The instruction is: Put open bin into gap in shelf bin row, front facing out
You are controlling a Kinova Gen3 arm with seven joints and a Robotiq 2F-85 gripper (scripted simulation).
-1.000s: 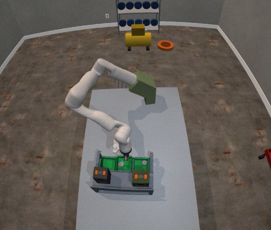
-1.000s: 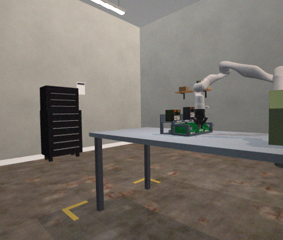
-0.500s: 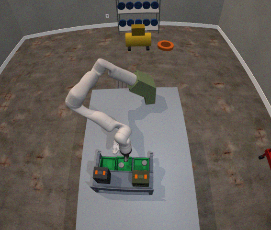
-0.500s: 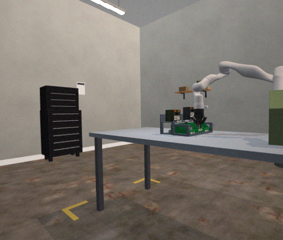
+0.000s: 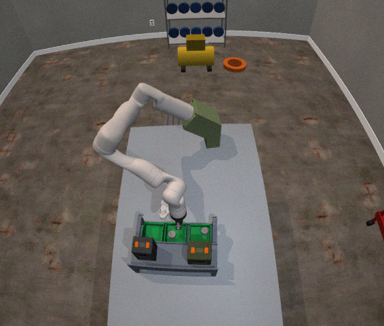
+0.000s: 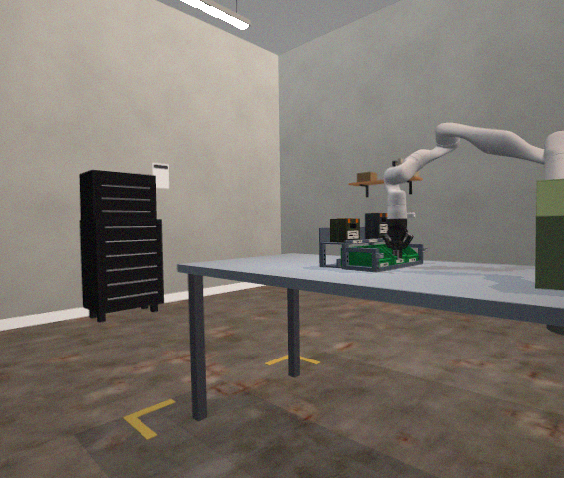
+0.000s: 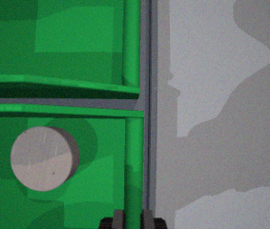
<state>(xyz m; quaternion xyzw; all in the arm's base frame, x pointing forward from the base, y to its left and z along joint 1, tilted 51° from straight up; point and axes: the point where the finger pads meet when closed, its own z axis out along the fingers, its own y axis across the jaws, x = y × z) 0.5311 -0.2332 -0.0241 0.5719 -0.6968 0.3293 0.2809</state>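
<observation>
The grey shelf lies 11 cm ahead of my hand, 3 cm to the right of it and 2 cm above it.
</observation>
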